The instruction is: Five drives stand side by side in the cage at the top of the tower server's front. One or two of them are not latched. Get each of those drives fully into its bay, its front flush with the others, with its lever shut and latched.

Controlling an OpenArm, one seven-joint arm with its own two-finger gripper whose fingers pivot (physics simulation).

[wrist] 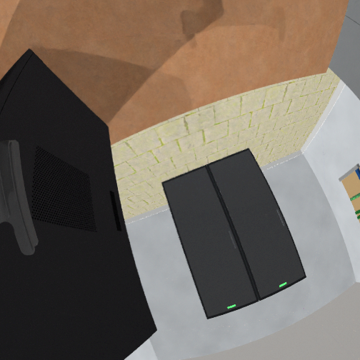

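Observation:
The black casing of the tower server point(70, 280) fills the left side of the wrist view, seen at a slant, with a perforated vent patch point(65, 192) and a narrow dark slot point(115, 211) on its face. The drive cage, the five drives and their levers do not show in this view, so how each drive sits cannot be told. One dark grey finger of my gripper point(19, 200) shows at the left edge, in front of the casing. The other finger is out of view. The gripper is open, and no drive shows at the visible finger.
A brown surface point(260, 50) with shadows spans the top. Beyond it are a pale yellow block-patterned strip point(220, 122) and a grey surface point(320, 215). Two tall black cabinets point(207, 240) point(260, 220) with green lights stand side by side. Part of a tan board point(352, 187) shows at the right edge.

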